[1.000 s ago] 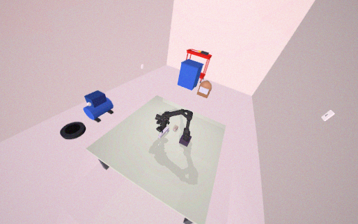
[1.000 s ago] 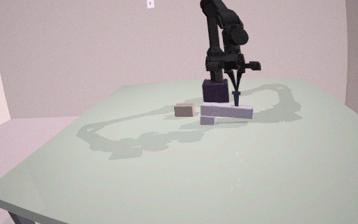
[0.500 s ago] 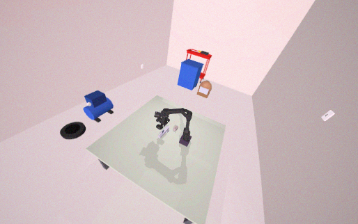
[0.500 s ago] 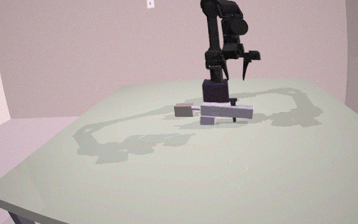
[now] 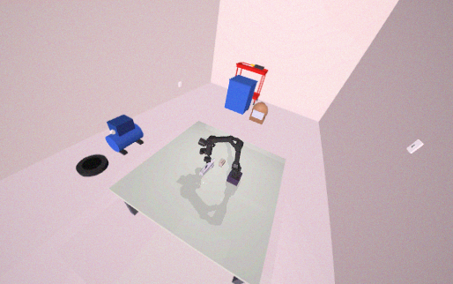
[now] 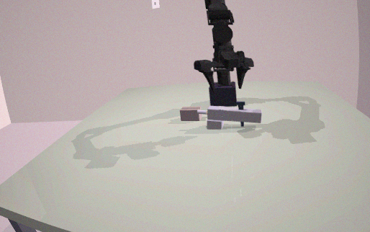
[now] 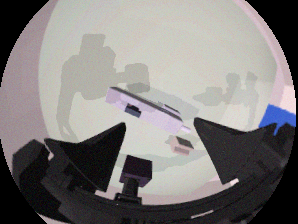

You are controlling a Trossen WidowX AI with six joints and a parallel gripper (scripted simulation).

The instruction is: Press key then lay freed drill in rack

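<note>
Now: the drill 3 cm behind my gripper tip, 4 cm to the right of it and 8 cm below it. From my gripper tip the other things lie so: rack (13 cm behind, 12 cm to the right, 11 cm below); then dark blue key (1 cm behind, 4 cm to the left, 8 cm below); then lavender block (2 cm behind, 2 cm to the left, 9 cm below).
</note>
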